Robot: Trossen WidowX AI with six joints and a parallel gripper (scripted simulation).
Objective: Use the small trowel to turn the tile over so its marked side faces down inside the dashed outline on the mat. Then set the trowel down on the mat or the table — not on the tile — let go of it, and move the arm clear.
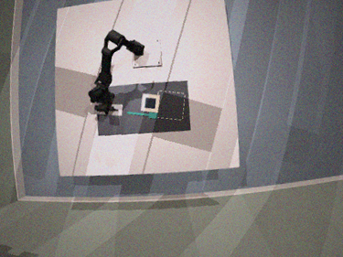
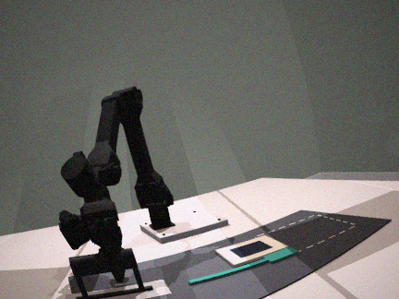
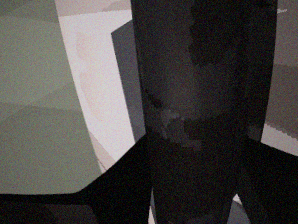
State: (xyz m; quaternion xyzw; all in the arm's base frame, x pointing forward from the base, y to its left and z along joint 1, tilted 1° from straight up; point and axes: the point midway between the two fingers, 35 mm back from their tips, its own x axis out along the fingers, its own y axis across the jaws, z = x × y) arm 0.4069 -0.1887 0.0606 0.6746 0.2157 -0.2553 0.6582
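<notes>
Right now my gripper tip is 4 cm past the dark mat, 22 cm to the right of it and 7 cm above it. Also, from my gripper tip: tan tile (7 cm behind, 28 cm to the left, 4 cm below); teal trowel (1 cm ahead, 25 cm to the left, 4 cm below).
</notes>
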